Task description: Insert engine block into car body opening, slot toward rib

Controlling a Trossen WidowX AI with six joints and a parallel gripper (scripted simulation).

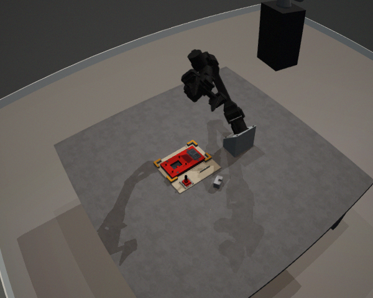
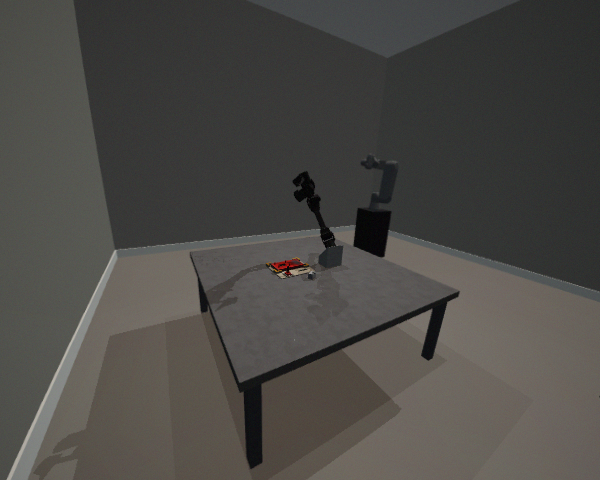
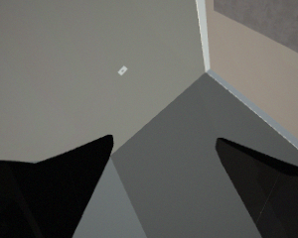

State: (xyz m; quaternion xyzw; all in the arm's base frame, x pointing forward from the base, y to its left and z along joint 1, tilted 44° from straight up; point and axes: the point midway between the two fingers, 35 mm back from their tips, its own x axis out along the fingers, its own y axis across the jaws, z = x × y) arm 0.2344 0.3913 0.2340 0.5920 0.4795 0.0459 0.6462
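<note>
Right now my gripper tip is 490 mm above the engine block and 80 mm past it.
</note>
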